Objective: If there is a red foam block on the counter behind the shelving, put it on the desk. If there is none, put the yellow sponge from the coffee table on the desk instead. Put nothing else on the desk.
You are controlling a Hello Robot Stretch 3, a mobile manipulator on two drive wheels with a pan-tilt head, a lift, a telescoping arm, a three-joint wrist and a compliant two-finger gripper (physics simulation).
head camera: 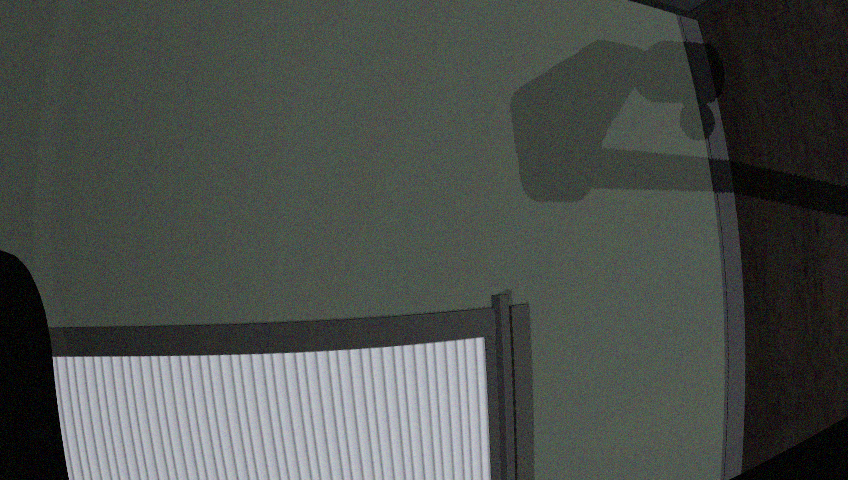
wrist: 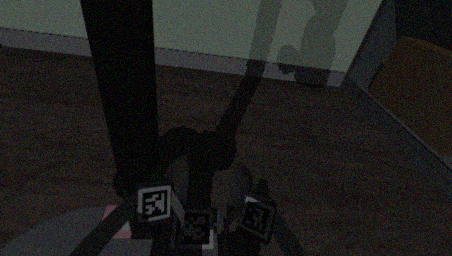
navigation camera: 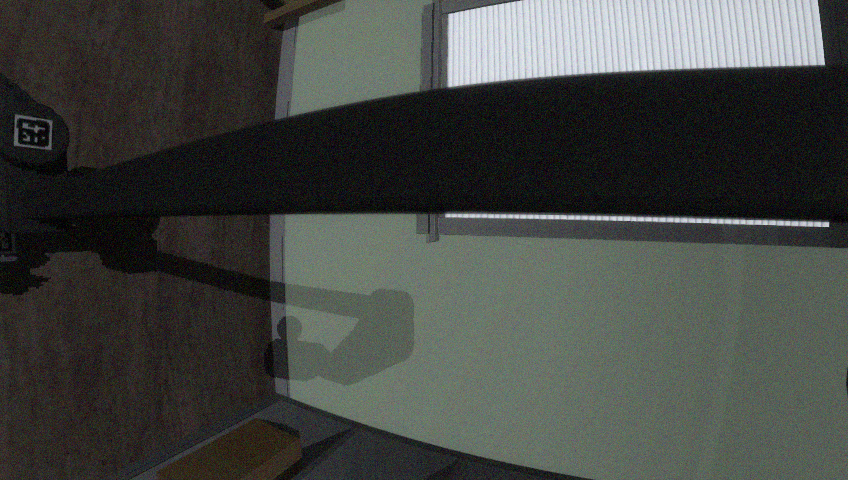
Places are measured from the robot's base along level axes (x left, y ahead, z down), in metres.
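Pixels of known places: gripper, fingertip midpoint: (wrist: 209, 177).
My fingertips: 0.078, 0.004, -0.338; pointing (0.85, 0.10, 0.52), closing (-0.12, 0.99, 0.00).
Ahead of a thing's pixels: the offset from my fingertips to its top centre, as dx, dy, dz. "*": to the spot under its first point.
My gripper (wrist: 209, 177) shows dimly at the bottom of the wrist view. Its fingertips stand apart with a gap between them, and no object shows between them. It is above the dark wooden floor. No red foam block, yellow sponge, counter, desk or coffee table can be made out in these views. Part of the grey shelving (navigation camera: 380, 455) (wrist: 372, 55) shows at the bottom of the navigation view and at the right of the wrist view.
An orange-brown box {* +0.608, +0.814, +0.135} (navigation camera: 238, 449) (wrist: 425, 95) is at the shelving. A green wall (head camera: 267, 178) (navigation camera: 565, 333) carries a window with white slats (head camera: 267, 416) (navigation camera: 624, 41). My black mast (navigation camera: 476, 148) (wrist: 122, 75) crosses two views. A wooden edge {* +0.938, -0.955, +0.117} (navigation camera: 300, 10) shows at the navigation view's top.
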